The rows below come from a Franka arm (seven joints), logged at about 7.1 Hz.
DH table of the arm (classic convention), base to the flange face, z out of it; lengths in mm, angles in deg. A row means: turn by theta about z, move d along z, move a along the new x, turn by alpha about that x. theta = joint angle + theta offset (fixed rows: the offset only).
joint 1: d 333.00, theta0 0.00, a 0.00, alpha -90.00
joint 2: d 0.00, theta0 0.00, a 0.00, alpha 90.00
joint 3: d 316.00, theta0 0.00, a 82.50, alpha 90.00
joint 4: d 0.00, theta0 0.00, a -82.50, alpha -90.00
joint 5: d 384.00, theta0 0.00, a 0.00, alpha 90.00
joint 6: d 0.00, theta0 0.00, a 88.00, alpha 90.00
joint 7: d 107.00, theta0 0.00, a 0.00, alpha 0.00
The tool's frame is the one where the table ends.
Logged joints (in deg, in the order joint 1, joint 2, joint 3, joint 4, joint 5, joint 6, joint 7), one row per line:
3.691, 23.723, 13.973, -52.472, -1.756, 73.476, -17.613
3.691, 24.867, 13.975, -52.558, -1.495, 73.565, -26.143
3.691, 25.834, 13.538, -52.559, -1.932, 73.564, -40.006
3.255, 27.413, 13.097, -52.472, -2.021, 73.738, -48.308
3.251, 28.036, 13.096, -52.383, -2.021, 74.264, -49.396
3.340, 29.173, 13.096, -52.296, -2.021, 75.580, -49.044
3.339, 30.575, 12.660, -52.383, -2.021, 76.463, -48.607
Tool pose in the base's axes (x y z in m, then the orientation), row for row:
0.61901, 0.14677, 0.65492, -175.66, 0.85, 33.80
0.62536, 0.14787, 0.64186, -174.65, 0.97, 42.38
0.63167, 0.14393, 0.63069, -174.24, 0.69, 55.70
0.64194, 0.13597, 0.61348, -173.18, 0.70, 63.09
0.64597, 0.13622, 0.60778, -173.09, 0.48, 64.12
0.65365, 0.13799, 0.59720, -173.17, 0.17, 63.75
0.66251, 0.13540, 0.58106, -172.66, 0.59, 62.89
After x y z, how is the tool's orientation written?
As angles about the fixed x, y, z axes (roll, pitch, yaw), in degrees.
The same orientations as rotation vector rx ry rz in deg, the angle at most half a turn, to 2 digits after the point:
-168.48, -51.14, 3.19
-163.48, -63.30, 4.34
-154.89, -81.78, 5.05
-148.70, -91.21, 6.35
-147.73, -92.48, 6.20
-147.94, -91.97, 5.71
-148.41, -90.68, 6.58

